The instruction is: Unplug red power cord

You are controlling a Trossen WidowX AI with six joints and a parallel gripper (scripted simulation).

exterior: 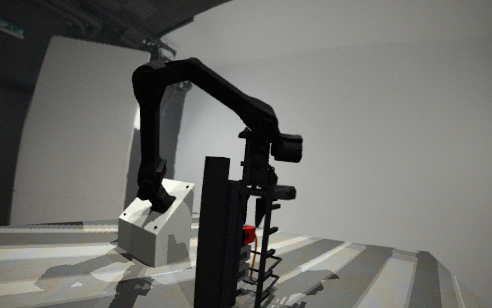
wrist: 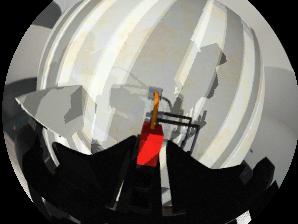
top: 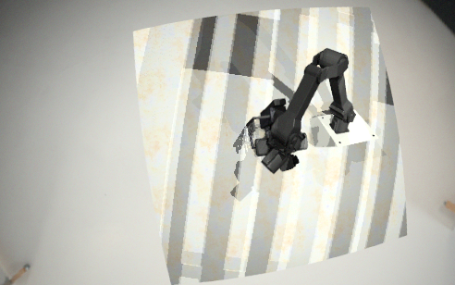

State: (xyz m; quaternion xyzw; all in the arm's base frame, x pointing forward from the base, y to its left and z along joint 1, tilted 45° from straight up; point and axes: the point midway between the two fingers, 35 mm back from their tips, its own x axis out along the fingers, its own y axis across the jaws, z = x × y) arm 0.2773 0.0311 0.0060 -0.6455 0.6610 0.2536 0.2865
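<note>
Right now my gripper tip is 30 mm to the left of the red plug and 10 mm above it. Also, from my gripper tip: tall black post: 10 mm behind, 140 mm to the right, 10 mm below.
</note>
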